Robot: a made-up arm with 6 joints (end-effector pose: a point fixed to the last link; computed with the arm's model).
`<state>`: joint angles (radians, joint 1 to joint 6).
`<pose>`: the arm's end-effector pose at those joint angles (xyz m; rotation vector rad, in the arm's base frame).
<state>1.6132 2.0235 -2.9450 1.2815 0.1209 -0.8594</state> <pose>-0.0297 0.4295 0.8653 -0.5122 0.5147 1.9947</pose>
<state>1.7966 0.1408 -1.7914 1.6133 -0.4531 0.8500</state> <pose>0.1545 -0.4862 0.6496 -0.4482 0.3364 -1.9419</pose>
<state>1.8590 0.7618 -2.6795 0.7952 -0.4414 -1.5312</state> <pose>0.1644 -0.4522 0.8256 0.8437 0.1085 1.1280</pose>
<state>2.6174 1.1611 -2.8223 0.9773 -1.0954 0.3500</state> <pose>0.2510 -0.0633 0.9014 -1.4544 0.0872 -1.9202</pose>
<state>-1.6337 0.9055 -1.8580 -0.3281 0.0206 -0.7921</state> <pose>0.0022 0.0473 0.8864 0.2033 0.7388 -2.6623</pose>
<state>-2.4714 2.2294 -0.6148 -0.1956 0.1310 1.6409</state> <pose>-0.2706 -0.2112 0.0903 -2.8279 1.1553 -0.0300</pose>
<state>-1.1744 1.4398 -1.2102 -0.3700 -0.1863 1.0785</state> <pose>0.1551 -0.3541 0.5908 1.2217 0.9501 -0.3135</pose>
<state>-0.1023 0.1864 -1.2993 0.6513 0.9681 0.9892</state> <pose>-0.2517 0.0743 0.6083 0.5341 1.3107 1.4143</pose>
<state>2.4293 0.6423 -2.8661 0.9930 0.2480 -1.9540</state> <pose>0.4248 -0.3934 0.7461 0.6730 -0.1302 1.3395</pose>
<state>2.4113 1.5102 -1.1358 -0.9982 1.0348 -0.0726</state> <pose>-0.2144 0.2856 0.4885 -2.1952 0.2480 -0.1762</pose>
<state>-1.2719 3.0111 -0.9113 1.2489 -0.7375 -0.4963</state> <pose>0.0381 -0.3313 -0.1826 -2.1337 -1.5836 0.8456</pose>
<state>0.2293 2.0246 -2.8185 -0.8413 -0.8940 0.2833</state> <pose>0.3852 0.1472 0.8457 -0.5958 -0.1732 -0.0962</pose>
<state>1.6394 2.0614 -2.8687 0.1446 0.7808 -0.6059</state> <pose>-0.0450 0.5119 0.7710 -1.3847 0.6561 0.9931</pose>
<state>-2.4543 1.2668 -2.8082 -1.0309 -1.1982 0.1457</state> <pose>0.1747 0.0440 0.9160 1.6717 -0.3548 2.4071</pose>
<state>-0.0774 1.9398 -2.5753 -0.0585 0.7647 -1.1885</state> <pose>0.5064 -0.0432 0.7535 -0.9068 1.4553 -1.0286</pose>
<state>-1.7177 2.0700 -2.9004 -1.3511 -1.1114 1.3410</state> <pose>0.0206 -0.4350 0.8071 -0.4438 1.0700 -1.1994</pose>
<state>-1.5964 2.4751 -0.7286 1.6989 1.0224 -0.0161</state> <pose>0.0718 -0.3874 0.0474 2.7298 -0.2556 1.5219</pose>
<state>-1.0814 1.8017 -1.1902 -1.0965 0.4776 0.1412</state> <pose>0.1921 -0.4451 0.3922 0.4913 2.7010 -1.3069</pose>
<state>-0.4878 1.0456 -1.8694 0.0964 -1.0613 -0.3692</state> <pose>-0.0457 0.0151 0.9023 0.0510 -0.4155 -0.7816</pose>
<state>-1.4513 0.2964 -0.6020 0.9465 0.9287 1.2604</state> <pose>0.0536 0.0803 0.4620 1.8722 0.2673 0.9953</pose>
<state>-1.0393 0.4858 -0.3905 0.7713 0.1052 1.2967</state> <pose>0.0193 -0.0184 0.4351 1.7207 0.0899 0.8322</pose>
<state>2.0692 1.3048 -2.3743 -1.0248 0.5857 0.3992</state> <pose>-0.0045 0.1041 0.9356 -0.6237 0.6903 1.2423</pose>
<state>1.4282 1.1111 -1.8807 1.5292 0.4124 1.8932</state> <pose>-0.0260 0.0931 0.8804 -0.4173 -0.7709 -1.2000</pose>
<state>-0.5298 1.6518 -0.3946 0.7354 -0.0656 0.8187</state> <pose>0.2325 -0.1408 0.2522 2.3524 1.3605 0.2520</pose>
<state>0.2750 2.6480 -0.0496 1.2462 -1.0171 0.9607</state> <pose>0.1840 -0.0286 0.0770 1.5338 1.7330 -0.9970</pose>
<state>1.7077 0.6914 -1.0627 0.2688 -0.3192 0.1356</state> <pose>0.0054 0.0192 0.7042 -0.5109 0.8145 1.9324</pose>
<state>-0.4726 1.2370 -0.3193 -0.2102 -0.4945 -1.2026</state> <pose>0.1968 -0.0900 0.3676 -0.9894 1.8430 -1.1166</pose>
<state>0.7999 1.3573 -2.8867 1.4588 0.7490 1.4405</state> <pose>-0.0942 -0.0030 0.9592 0.4468 -0.8854 -2.4463</pose>
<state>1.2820 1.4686 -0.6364 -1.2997 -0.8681 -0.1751</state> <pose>0.0185 0.3102 0.3995 -1.9399 -0.0225 0.7844</pose>
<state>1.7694 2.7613 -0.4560 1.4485 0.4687 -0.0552</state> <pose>-0.0857 0.2050 -0.0393 0.2737 -2.5257 0.9386</pose>
